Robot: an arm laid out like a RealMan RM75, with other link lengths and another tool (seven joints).
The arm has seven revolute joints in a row. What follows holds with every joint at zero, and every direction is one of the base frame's.
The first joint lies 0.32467 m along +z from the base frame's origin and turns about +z.
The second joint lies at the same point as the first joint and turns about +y.
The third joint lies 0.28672 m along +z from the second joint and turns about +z.
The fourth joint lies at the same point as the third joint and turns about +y.
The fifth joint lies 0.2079 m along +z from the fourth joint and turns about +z.
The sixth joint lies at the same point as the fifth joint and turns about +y.
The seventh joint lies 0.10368 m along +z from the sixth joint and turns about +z.
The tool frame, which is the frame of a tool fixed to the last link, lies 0.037 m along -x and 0.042 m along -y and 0.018 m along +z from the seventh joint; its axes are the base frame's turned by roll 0, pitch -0.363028 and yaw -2.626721 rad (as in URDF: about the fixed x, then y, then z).
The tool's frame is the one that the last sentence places.
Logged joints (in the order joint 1, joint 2, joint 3, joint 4, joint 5, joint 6, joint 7), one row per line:
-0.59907, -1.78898, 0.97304, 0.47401, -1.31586, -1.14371, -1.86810
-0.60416, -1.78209, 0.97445, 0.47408, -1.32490, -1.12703, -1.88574
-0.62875, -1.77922, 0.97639, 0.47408, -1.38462, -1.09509, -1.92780
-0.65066, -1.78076, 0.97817, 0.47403, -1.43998, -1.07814, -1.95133
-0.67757, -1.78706, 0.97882, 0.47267, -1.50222, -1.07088, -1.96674
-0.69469, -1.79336, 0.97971, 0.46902, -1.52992, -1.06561, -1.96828
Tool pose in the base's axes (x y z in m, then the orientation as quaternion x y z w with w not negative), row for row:
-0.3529, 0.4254, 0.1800, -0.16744, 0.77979, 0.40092, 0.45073
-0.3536, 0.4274, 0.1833, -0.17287, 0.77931, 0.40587, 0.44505
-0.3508, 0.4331, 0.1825, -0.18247, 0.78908, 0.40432, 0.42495
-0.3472, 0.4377, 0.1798, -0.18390, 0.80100, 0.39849, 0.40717
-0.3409, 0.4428, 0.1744, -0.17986, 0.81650, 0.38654, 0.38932
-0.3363, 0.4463, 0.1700, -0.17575, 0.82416, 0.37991, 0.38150
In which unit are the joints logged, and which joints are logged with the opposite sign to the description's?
The joints are logged in radians. Opposite sign: joint 5, joint 6.
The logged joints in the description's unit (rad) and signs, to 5 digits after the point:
-0.59907, -1.78898, 0.97304, 0.47401, 1.31586, 1.14371, -1.86810
-0.60416, -1.78209, 0.97445, 0.47408, 1.32490, 1.12703, -1.88574
-0.62875, -1.77922, 0.97639, 0.47408, 1.38462, 1.09509, -1.92780
-0.65066, -1.78076, 0.97817, 0.47403, 1.43998, 1.07814, -1.95133
-0.67757, -1.78706, 0.97882, 0.47267, 1.50222, 1.07088, -1.96674
-0.69469, -1.79336, 0.97971, 0.46902, 1.52992, 1.06561, -1.96828

